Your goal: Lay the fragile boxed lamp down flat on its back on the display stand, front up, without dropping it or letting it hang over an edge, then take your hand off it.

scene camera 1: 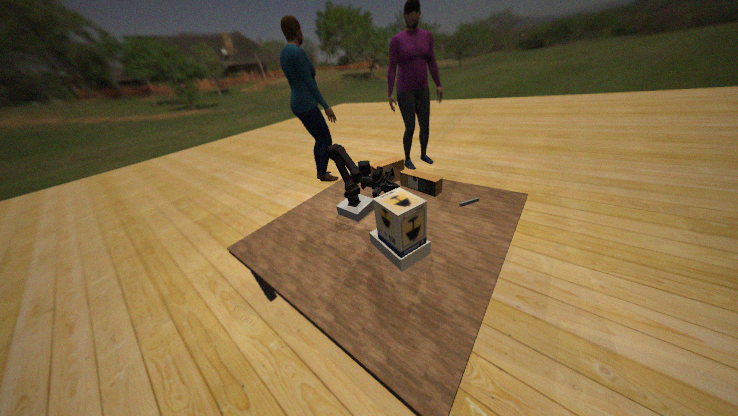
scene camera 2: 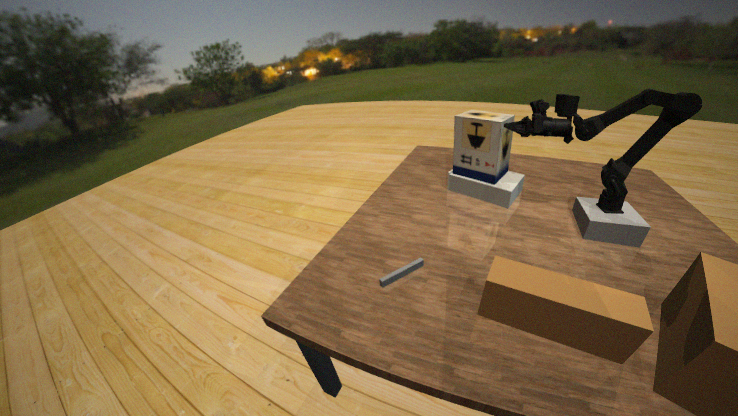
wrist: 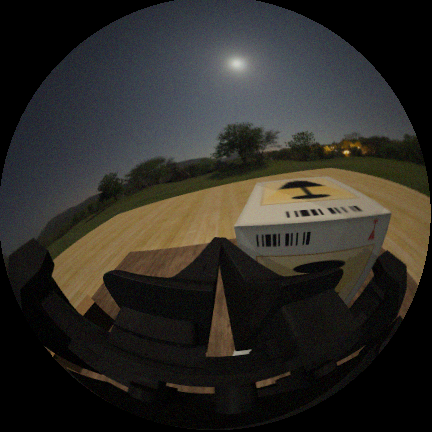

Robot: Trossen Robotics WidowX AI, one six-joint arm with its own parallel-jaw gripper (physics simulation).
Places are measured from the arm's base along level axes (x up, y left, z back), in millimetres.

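Pixels of known places: gripper, fingertip midpoint: (scene camera 1: pixel 399 186) (scene camera 2: pixel 503 125) (wrist: pixel 218 242); arm's base at its link origin: (scene camera 1: pixel 354 203) (scene camera 2: pixel 609 208).
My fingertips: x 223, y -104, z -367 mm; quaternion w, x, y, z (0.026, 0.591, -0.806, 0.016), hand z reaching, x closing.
Observation:
Ahead of a thing's pixels: the offset from my fingertips to its middle. Level surfaces: height alone.
The boxed lamp (scene camera 1: pixel 413 227) (scene camera 2: pixel 475 147) (wrist: pixel 310 235) is a white carton with lamp pictures and a dark blue band along its bottom. It stands upright on the low white display stand (scene camera 1: pixel 413 259) (scene camera 2: pixel 480 191); the lamps printed on its sides in the scene views look upside down. My gripper (scene camera 1: pixel 396 185) (scene camera 2: pixel 506 125) (wrist: pixel 218 242) is shut and empty, roughly level. Its fingertips are at the upper part of the carton's side towards the arm, near a vertical edge. I cannot tell whether they touch it. In the wrist view the fingers hide the carton's lower part.
A brown box @[dx -234, dy +509, dz +66 mm] (scene camera 1: pixel 421 183) (scene camera 2: pixel 563 310) and a taller brown box @[dx -209, dy +565, dz +343 mm] (scene camera 2: pixel 723 310) stand on the wooden table @[dx -289 mm] (scene camera 1: pixel 310 248) (scene camera 2: pixel 361 320). A grey bar @[dx -278, dy +403, dz -274 mm] (scene camera 1: pixel 469 202) (scene camera 2: pixel 401 272) lies there too. The arm's base is on a white block (scene camera 1: pixel 354 210) (scene camera 2: pixel 615 231). Two people stand beyond the table.

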